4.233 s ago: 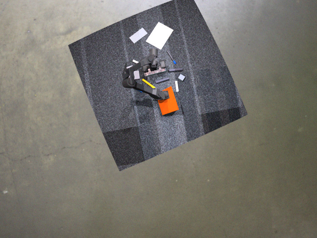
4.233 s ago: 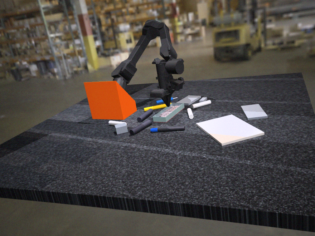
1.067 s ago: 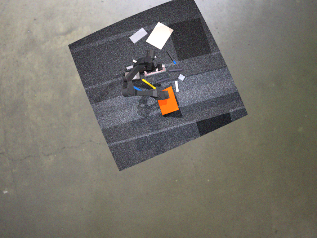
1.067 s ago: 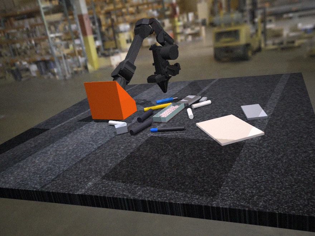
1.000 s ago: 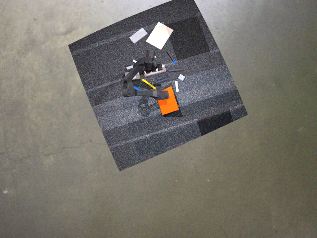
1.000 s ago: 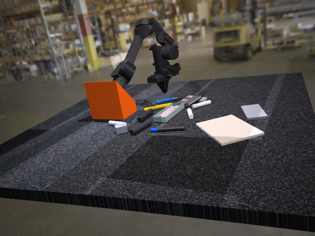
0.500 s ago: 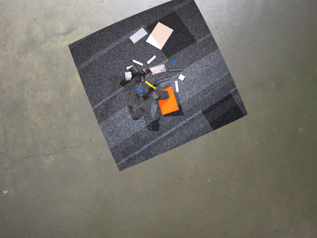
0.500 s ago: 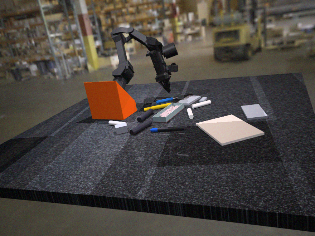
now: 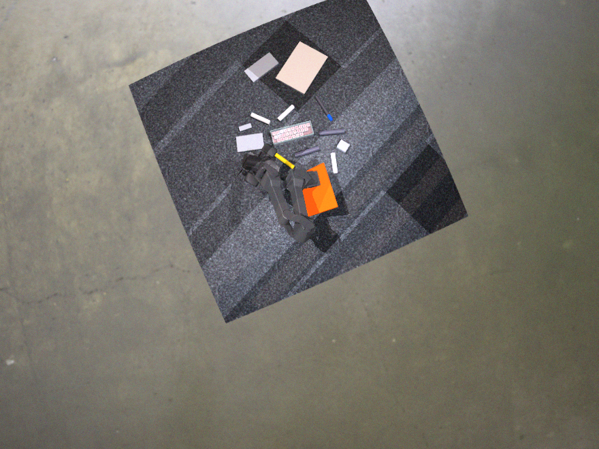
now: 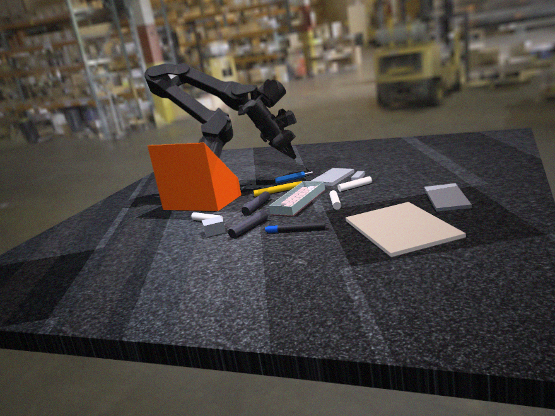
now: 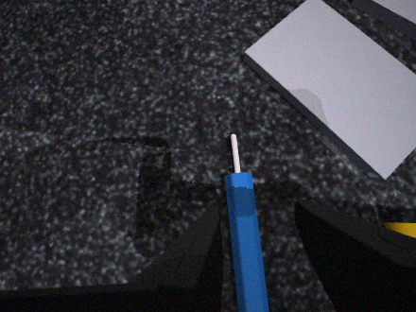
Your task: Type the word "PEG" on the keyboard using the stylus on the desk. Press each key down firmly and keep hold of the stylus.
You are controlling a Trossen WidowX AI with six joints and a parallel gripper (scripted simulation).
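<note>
Right now the stylus is 6 cm below my gripper tip, 1 cm to the left of it and 1 cm ahead of it. The rest, counted from my gripper tip: yellow cylinder (12 cm to the right, 6 cm below, 1 cm ahead); then grey pad (12 cm ahead, 6 cm below, 1 cm to the left); then small grey block (42 cm to the right, 5 cm below, 1 cm behind).
</note>
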